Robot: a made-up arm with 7 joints. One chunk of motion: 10 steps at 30 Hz.
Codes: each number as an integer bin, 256 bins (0 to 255) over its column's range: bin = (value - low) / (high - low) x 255, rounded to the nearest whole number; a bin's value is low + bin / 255 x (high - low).
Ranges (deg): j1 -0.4..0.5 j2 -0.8..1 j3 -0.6..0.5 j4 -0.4..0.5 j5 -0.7..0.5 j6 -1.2..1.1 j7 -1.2..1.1
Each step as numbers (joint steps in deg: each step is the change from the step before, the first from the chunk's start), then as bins.
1 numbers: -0.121 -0.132 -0.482 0.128 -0.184 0.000 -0.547
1 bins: 79 95 27 150 110 133 72
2 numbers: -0.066 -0.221 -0.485 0.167 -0.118 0.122 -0.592
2 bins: 95 82 27 161 124 147 67
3 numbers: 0.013 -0.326 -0.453 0.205 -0.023 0.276 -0.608
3 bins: 117 67 34 171 144 164 66
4 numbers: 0.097 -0.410 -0.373 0.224 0.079 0.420 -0.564
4 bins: 141 55 53 177 166 180 71
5 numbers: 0.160 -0.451 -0.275 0.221 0.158 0.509 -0.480
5 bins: 159 49 75 176 182 189 80
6 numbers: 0.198 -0.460 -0.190 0.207 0.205 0.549 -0.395
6 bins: 169 48 95 172 192 194 89
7 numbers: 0.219 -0.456 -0.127 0.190 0.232 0.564 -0.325
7 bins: 175 49 110 167 198 196 97
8 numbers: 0.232 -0.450 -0.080 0.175 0.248 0.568 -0.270
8 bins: 179 50 121 163 201 196 103
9 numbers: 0.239 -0.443 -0.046 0.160 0.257 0.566 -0.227
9 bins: 181 51 128 159 203 196 108
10 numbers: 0.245 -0.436 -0.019 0.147 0.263 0.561 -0.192
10 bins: 183 52 135 155 205 195 112
